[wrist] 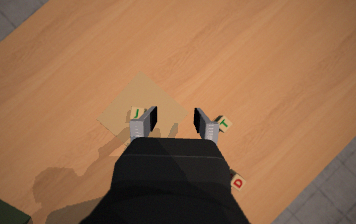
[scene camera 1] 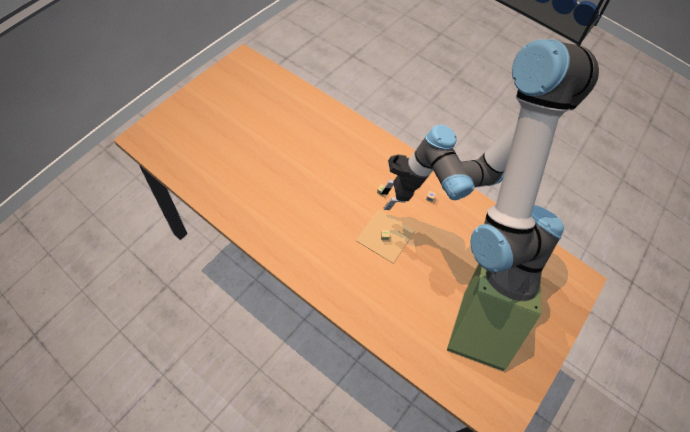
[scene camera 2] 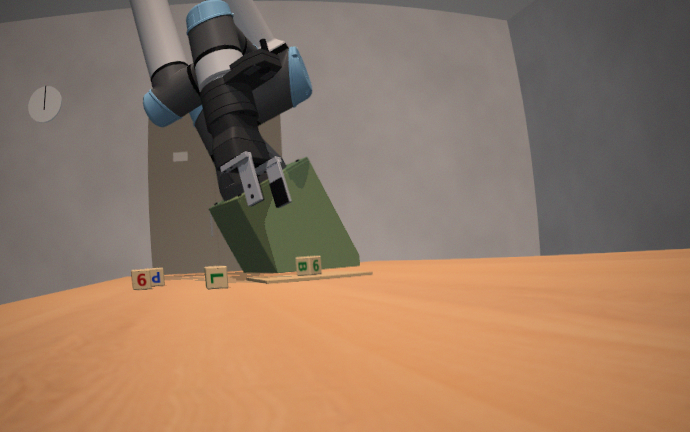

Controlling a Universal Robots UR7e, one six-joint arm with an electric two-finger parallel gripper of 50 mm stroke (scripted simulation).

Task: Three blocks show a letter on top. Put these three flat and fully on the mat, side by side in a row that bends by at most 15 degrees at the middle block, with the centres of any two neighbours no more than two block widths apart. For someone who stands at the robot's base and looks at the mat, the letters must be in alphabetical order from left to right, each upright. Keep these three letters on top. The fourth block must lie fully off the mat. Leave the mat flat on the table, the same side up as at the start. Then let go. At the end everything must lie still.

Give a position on a tan mat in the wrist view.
141, 91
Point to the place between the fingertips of my gripper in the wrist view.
175, 114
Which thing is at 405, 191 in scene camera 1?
My gripper.
